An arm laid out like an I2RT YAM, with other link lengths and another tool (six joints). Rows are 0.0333 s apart.
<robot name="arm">
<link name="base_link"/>
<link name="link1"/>
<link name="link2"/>
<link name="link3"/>
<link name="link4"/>
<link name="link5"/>
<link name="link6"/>
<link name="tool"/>
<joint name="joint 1" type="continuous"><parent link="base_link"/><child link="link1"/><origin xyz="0.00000 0.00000 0.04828" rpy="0.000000 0.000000 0.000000"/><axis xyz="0 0 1"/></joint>
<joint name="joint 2" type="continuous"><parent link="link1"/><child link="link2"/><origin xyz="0.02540 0.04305 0.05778" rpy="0.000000 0.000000 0.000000"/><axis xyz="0 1 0"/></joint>
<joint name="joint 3" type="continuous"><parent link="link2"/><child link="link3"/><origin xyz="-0.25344 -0.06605 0.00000" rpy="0.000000 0.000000 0.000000"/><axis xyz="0 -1 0"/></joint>
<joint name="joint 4" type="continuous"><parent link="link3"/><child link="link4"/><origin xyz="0.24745 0.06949 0.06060" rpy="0.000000 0.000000 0.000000"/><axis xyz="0 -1 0"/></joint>
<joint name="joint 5" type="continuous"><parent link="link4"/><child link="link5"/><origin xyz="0.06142 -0.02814 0.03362" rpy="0.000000 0.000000 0.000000"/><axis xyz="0 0 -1"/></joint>
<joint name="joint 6" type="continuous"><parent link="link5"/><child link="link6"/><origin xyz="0.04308 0.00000 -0.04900" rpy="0.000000 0.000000 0.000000"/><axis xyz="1 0 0"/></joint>
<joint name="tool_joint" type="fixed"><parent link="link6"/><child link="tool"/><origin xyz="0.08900 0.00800 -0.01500" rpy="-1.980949 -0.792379 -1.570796"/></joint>
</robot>
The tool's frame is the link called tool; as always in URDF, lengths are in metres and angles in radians. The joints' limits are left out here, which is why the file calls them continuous.
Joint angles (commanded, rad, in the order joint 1, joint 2, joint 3, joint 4, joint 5, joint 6), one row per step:
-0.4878, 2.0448, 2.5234, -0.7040, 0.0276, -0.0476
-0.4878, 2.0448, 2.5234, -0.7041, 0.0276, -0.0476
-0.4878, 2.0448, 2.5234, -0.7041, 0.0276, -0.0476
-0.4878, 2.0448, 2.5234, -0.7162, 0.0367, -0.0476
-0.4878, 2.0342, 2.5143, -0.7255, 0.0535, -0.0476
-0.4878, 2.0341, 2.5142, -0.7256, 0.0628, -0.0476
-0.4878, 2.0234, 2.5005, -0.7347, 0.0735, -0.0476
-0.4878, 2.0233, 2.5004, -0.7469, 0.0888, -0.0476
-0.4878, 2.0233, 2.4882, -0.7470, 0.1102, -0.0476
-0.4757, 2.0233, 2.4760, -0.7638, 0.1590, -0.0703
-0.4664, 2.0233, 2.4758, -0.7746, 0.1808, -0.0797
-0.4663, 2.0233, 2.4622, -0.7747, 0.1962, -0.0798
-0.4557, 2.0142, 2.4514, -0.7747, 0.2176, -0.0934
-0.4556, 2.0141, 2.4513, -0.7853, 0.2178, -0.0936
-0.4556, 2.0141, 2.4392, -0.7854, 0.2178, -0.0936
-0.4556, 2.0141, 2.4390, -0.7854, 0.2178, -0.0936
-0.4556, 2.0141, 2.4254, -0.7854, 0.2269, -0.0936
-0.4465, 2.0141, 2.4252, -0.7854, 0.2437, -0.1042
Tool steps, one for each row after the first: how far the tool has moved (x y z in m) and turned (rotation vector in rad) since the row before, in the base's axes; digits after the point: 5 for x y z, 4 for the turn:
-0.00001, 0.00000, -0.00002, 0.0000, 0.0001, 0.0000
0.00000, 0.00000, 0.00000, 0.0000, 0.0000, 0.0000
-0.00134, -0.00065, -0.00220, 0.0038, 0.0117, -0.0089
-0.00389, -0.00045, 0.00009, 0.0001, 0.0088, -0.0163
-0.00061, -0.00107, -0.00001, -0.0019, 0.0011, -0.0090
-0.00322, 0.00010, -0.00155, 0.0033, 0.0119, -0.0104
-0.00188, -0.00129, -0.00216, 0.0022, 0.0126, -0.0148
-0.00053, -0.00292, -0.00451, 0.0006, 0.0136, -0.0206
-0.00134, -0.00003, -0.00746, -0.0169, 0.0450, -0.0280
-0.00043, 0.00212, -0.00190, -0.0082, 0.0183, -0.0085
-0.00028, -0.00206, -0.00495, 0.0016, 0.0145, -0.0144
-0.00113, 0.00318, 0.00045, -0.0156, 0.0128, -0.0052
-0.00091, 0.00047, -0.00179, 0.0045, 0.0097, 0.0000
0.00067, -0.00033, -0.00448, 0.0054, 0.0110, 0.0000
0.00001, -0.00001, -0.00007, 0.0001, 0.0002, 0.0000
0.00001, -0.00133, -0.00495, 0.0030, 0.0137, -0.0085
0.00064, 0.00218, 0.00003, -0.0130, 0.0093, -0.0028

